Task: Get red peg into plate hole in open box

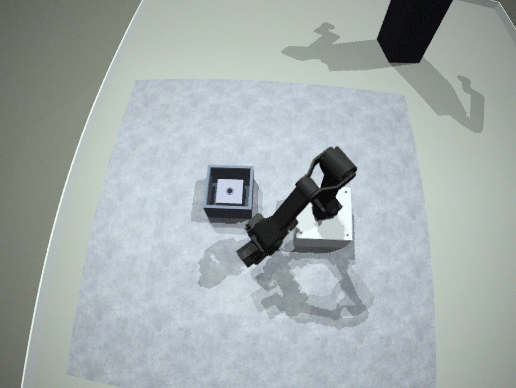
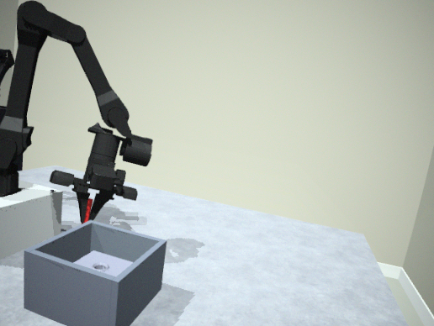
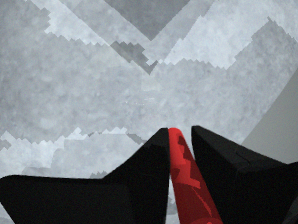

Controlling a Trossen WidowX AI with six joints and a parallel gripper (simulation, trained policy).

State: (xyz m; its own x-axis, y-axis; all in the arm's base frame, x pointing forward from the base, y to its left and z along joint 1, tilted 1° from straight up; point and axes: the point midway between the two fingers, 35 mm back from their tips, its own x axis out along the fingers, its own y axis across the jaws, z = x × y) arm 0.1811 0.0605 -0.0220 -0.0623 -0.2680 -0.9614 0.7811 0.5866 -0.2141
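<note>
Now: the grey-blue box 180 mm to the right of my gripper tip, 120 mm ahead of it and 20 mm below it. From my gripper tip the other things lie so: red peg: 10 mm to the left, 10 mm behind, 10 mm above.
</note>
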